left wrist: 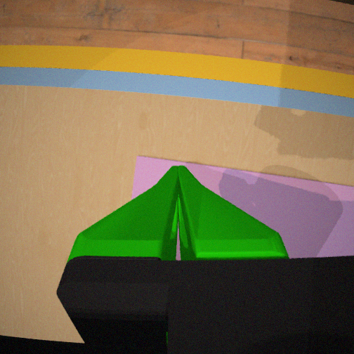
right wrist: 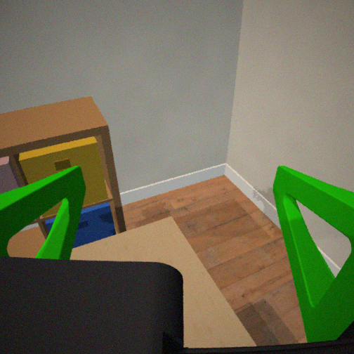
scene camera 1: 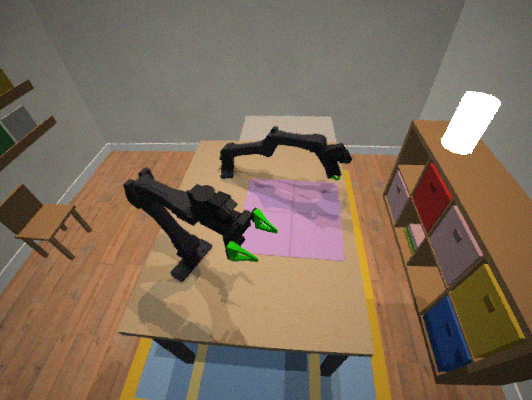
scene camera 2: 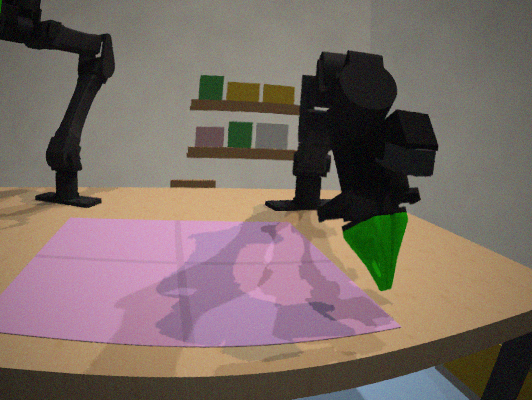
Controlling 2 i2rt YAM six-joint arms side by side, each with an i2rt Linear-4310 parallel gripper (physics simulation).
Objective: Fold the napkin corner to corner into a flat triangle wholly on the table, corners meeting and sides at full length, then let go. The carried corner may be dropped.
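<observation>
The pink napkin (scene camera 1: 310, 235) (scene camera 2: 100, 300) (left wrist: 147, 172) lies flat and unfolded on the table, with faint crease lines crossing it and arm shadows over part of it. My left gripper (scene camera 1: 335, 177) (scene camera 2: 384, 289) (left wrist: 177, 176) is shut with nothing between its fingertips. It hangs above the table near the napkin's corner at the right front in scene camera 2; that corner shows left of the fingertips in the left wrist view and lies flat. My right gripper (scene camera 1: 267, 246) (right wrist: 178, 176) is open and empty, raised above the table near the napkin's lower left in scene camera 1.
The wooden table (scene camera 1: 300, 310) (scene camera 2: 465, 295) (left wrist: 65, 150) (right wrist: 150, 255) bears both arm bases. Its edge runs close beyond the napkin in the left wrist view. A shelf unit (scene camera 1: 500, 185) (right wrist: 60, 117) with coloured bins stands off the table. A chair (scene camera 1: 47, 212) stands on the floor.
</observation>
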